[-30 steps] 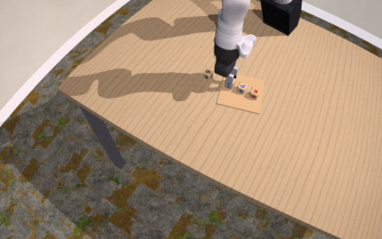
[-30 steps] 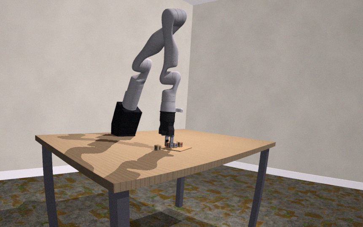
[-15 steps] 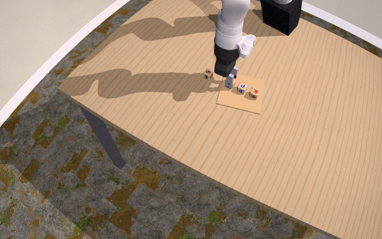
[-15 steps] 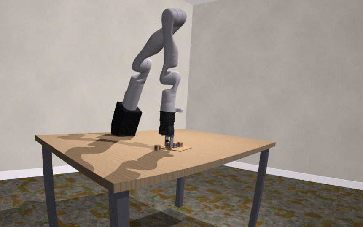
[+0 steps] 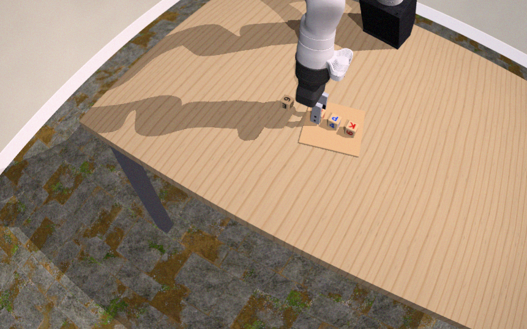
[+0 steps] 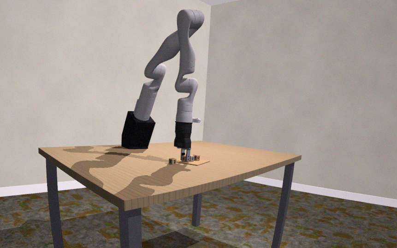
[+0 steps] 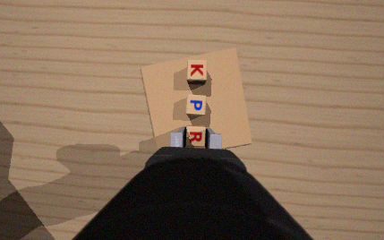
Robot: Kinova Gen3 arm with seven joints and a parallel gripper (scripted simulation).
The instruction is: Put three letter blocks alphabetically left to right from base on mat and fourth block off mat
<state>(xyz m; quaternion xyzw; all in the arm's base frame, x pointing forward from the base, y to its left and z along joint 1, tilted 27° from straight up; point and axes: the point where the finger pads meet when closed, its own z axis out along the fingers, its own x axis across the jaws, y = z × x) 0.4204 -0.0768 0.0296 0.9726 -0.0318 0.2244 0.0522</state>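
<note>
The tan mat is 40 mm to the left of my hand and 20 mm below it. The rest, counted from my hand: block: 80 mm to the right, 10 mm below, 10 mm behind.
</note>
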